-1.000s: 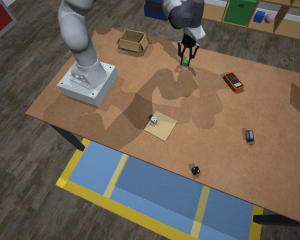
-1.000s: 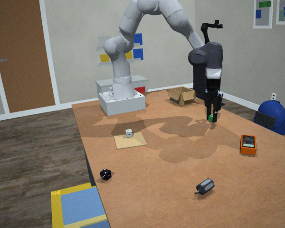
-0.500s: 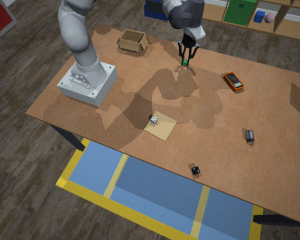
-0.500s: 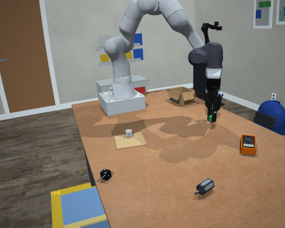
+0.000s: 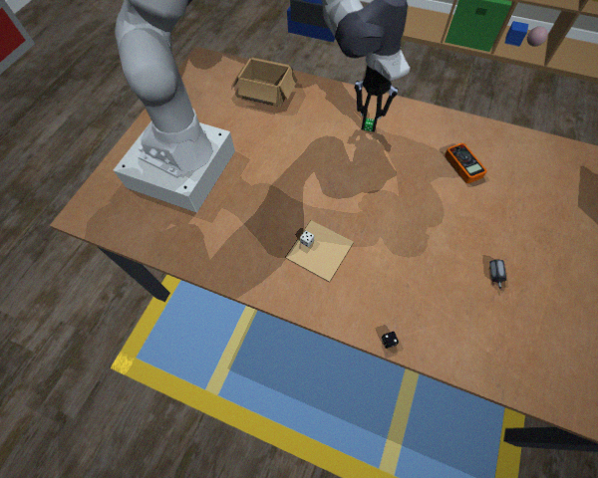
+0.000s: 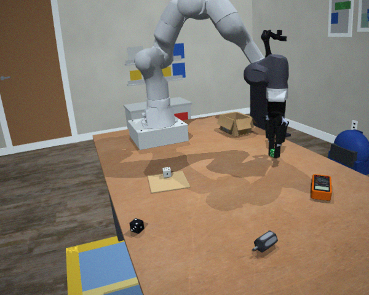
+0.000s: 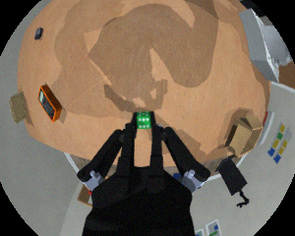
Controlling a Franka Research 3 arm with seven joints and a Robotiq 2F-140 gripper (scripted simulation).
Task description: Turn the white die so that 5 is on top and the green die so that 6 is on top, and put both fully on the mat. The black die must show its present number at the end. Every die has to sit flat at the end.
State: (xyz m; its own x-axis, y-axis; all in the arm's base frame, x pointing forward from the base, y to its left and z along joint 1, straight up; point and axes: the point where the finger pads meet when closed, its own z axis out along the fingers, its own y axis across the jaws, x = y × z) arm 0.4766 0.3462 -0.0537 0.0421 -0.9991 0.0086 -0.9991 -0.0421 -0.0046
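Now: hand 20 mm past the tan mat, 490 mm to the left of it and 30 mm above it. The rest, counted from my hand: orange multimeter (330 mm ahead, 70 mm to the right, 20 mm below); then green die (20 mm below); then cardboard box (390 mm behind, 60 mm to the left, 10 mm above).
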